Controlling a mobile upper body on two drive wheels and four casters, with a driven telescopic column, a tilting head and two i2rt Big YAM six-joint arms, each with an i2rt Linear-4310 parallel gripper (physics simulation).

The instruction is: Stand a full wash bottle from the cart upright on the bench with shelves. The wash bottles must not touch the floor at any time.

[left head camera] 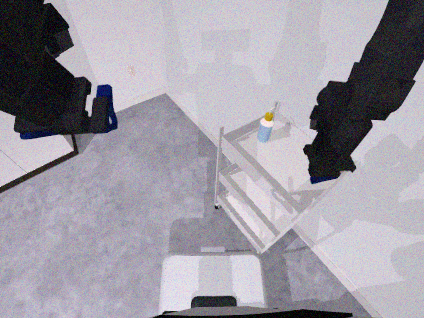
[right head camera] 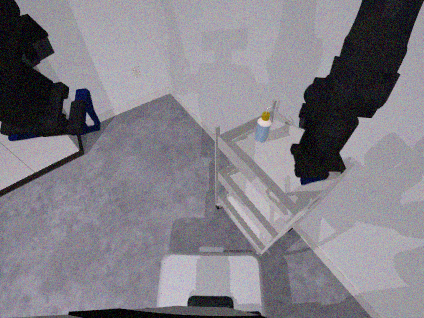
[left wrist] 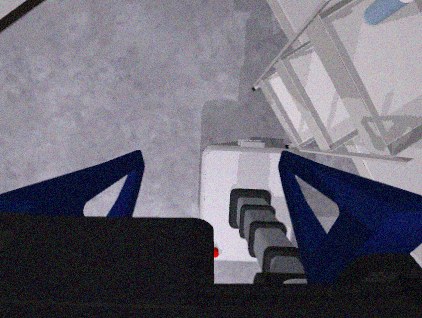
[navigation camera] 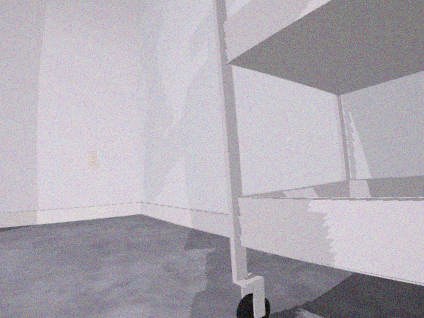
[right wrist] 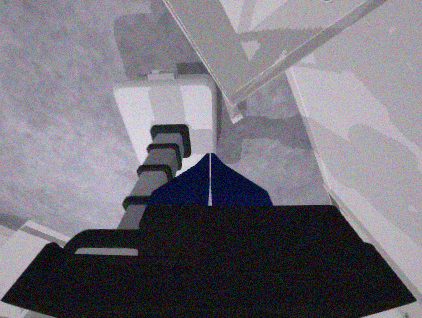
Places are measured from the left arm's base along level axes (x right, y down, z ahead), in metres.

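Pixels of known places: left gripper, fingertip midpoint: [left head camera: 90, 127] [right head camera: 76, 128] [left wrist: 211, 158]; right gripper, fingertip midpoint: [left head camera: 311, 181] [right head camera: 302, 182] [right wrist: 210, 159].
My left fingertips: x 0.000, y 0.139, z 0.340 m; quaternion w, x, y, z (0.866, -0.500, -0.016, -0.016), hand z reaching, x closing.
Note:
Behind a point stands the place of what it marks.
A wash bottle [left head camera: 265, 131] {x 0.446, y 0.502, z 0.705 m} [right head camera: 262, 131] {x 0.445, y 0.504, z 0.705 m} [left wrist: 385, 11] {x 0.440, y 0.515, z 0.707 m} with blue lower part, white shoulder and yellow cap stands upright on the top shelf of the white cart [left head camera: 255, 167] {x 0.395, y 0.576, z 0.569 m} [right head camera: 250, 166] {x 0.389, y 0.576, z 0.574 m} [left wrist: 345, 65] {x 0.340, y 0.508, z 0.560 m} [right wrist: 210, 40] {x 0.459, y 0.576, z 0.440 m} [navigation camera: 231, 150] {x 0.252, y 0.974, z 0.679 m}, near its far left corner. My right gripper [left head camera: 324, 178] [right head camera: 313, 180] {x 0.455, y 0.316, z 0.339 m} [right wrist: 210, 159] {x 0.455, y 0.316, z 0.339 m} is shut and empty, its fingertips together, and appears over the cart's right part in the head views. The right arm hides part of the shelf. My left gripper [left head camera: 73, 129] [right head camera: 56, 131] [left wrist: 211, 158] {x 0.000, y 0.139, z 0.340 m} is open and empty, well left of the cart. I cannot identify the bench's shelves.
A white surface [left head camera: 37, 155] {x -1.236, y 1.015, z 0.989 m} [right head camera: 42, 156] {x -1.251, y 1.014, z 0.979 m} with a dark edge lies at the left, partly under the left arm. The white robot base [left head camera: 175, 280] {x 0.040, y 0.978, z 0.175 m} [right head camera: 175, 280] {x 0.051, y 0.979, z 0.171 m} is close to the cart's near corner. Walls stand behind and right of the cart.

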